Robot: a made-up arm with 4 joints.
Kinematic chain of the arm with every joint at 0, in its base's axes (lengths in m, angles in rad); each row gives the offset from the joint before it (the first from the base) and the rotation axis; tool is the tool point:
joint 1: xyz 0 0 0.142 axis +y
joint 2: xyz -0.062 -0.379 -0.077 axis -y
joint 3: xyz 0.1 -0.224 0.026 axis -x
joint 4: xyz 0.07 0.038 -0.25 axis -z
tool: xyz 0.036 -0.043 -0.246
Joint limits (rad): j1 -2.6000..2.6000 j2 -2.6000..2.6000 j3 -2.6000..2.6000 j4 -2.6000..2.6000
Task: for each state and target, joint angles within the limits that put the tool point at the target. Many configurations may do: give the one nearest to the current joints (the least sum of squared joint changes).
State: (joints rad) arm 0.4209 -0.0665 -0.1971 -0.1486
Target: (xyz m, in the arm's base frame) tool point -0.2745 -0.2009 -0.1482
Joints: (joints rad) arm 0.8877 -0.3327 -0.9441 -0.1443
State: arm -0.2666 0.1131 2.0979 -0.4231
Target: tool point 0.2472 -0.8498 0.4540
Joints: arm 0.0036 -0.2621 2.5980 0.2039
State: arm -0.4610 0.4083 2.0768 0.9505
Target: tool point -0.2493 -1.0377 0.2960
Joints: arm -0.1682 1.0882 2.0382 0.7629
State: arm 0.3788 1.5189 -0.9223 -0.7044
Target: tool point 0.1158 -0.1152 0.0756
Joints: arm 1.0173 0.9512 -1.3673 -0.3521
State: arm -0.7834 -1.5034 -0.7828 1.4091
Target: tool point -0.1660 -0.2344 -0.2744
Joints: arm -0.4488 -1.3793 -0.8734 0.6804
